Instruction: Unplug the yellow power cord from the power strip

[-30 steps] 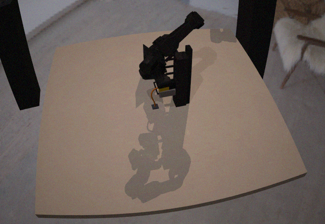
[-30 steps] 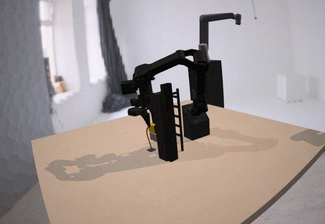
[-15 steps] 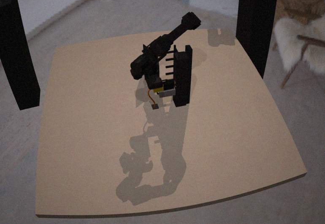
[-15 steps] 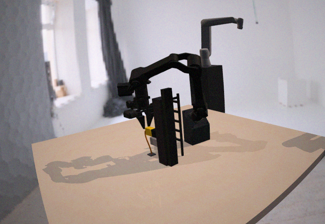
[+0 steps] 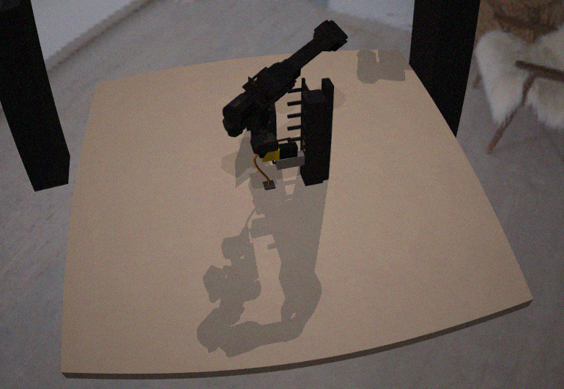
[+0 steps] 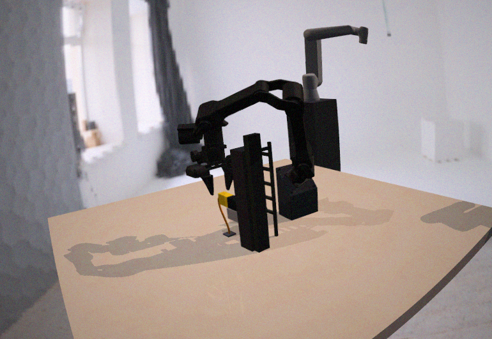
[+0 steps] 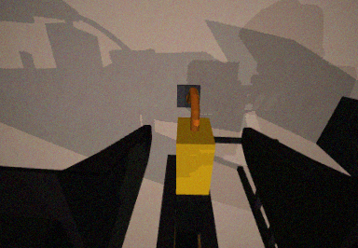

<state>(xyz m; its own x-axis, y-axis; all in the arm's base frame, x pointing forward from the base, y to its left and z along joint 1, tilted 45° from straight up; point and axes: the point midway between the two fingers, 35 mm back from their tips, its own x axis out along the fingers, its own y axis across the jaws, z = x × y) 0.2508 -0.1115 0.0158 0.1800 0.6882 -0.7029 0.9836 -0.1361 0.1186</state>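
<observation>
Right now my gripper tip is 50 mm to the right of the yellow plug and 10 mm above it.
</observation>
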